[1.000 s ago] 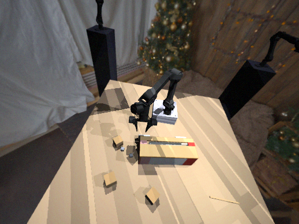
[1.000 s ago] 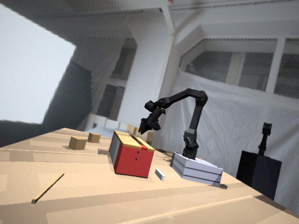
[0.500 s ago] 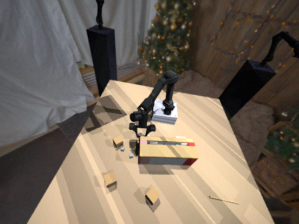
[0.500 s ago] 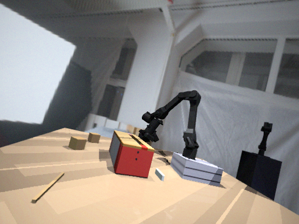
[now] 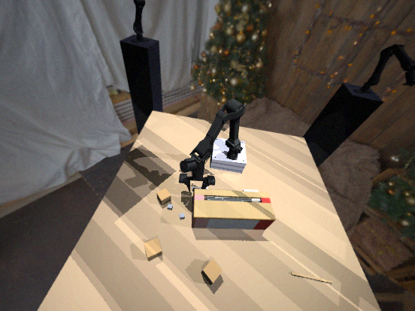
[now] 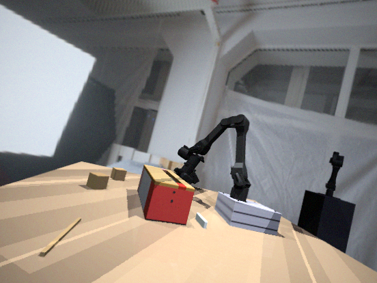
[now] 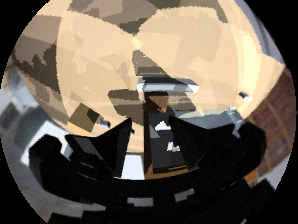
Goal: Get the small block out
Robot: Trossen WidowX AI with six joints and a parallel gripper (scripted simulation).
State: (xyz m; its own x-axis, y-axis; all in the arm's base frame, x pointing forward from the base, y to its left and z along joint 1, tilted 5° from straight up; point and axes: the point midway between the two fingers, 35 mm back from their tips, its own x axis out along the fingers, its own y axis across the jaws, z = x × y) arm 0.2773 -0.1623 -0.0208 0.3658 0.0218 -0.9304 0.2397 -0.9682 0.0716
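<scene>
Right now my gripper tip is 2 cm past the brown block and 3 cm above it. The rest, counted from my gripper tip: thin stick (23 cm ahead, 60 cm to the left, 4 cm below); box (2 cm ahead, 19 cm to the left, 2 cm above).
</scene>
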